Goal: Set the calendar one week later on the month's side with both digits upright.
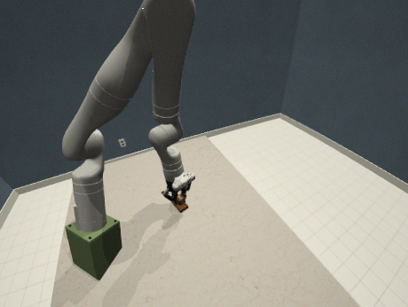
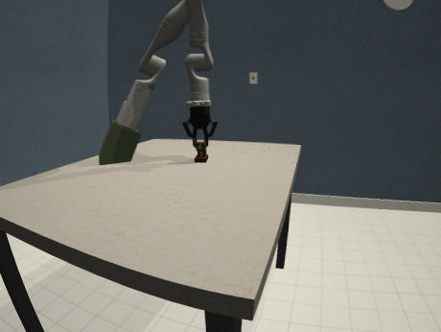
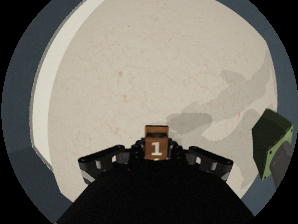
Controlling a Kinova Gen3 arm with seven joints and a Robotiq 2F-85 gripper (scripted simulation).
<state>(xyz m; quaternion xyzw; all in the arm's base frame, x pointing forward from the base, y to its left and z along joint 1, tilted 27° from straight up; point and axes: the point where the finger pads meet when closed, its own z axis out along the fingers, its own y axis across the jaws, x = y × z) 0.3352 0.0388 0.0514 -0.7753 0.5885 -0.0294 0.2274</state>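
Now: the brown calendar tray 6 cm below my hand, 2 cm to the left of it and 1 cm behind it. The rest, counted from my hand: brown digit cube: 1 cm below.
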